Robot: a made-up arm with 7 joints.
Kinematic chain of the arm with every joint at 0, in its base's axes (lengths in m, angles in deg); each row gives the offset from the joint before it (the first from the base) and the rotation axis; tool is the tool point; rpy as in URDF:
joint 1: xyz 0 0 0.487 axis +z
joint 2: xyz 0 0 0 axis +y
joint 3: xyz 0 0 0.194 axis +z
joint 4: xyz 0.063 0 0 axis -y
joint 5: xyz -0.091 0 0.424 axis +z
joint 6: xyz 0 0 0 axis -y
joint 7: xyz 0.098 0 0 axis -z
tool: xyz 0 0 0 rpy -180 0 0
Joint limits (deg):
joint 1: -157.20..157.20
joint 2: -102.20..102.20
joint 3: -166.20..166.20
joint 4: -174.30..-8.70
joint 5: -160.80..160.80
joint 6: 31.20..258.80
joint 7: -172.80..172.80
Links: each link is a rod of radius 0.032 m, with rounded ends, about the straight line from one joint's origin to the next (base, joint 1, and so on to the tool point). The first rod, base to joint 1, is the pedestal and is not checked.
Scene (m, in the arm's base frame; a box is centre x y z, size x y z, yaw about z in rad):
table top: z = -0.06
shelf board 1: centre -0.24 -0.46 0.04 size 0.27 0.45 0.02 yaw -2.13
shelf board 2: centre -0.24 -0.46 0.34 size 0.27 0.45 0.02 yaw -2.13
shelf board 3: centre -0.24 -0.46 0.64 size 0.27 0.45 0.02 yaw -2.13
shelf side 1: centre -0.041 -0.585 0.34 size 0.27 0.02 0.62 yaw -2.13
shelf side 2: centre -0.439 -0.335 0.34 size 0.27 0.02 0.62 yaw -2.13
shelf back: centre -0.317 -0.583 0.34 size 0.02 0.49 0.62 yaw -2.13
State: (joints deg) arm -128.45 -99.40 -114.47 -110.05 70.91 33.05 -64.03
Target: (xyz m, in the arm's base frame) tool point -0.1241 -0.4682 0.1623
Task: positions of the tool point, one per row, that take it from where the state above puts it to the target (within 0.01 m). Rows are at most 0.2 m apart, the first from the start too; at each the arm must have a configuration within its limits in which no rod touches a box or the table.
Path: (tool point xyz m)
1: -0.4291 0.2136 0.2541
2: -0.4264 0.0463 0.1956
3: -0.3609 -0.1032 0.1513
4: -0.2463 -0.2131 0.1235
5: -0.1033 -0.2693 0.1132
6: -0.0672 -0.2833 0.1070
7: -0.0293 -0.2941 0.1022
8: 0.0107 -0.3013 0.0987
9: 0.0531 -0.3043 0.0967
10: 0.0019 -0.3645 0.1071
11: -0.0570 -0.4201 0.1288
12: -0.1240 -0.4682 0.1623

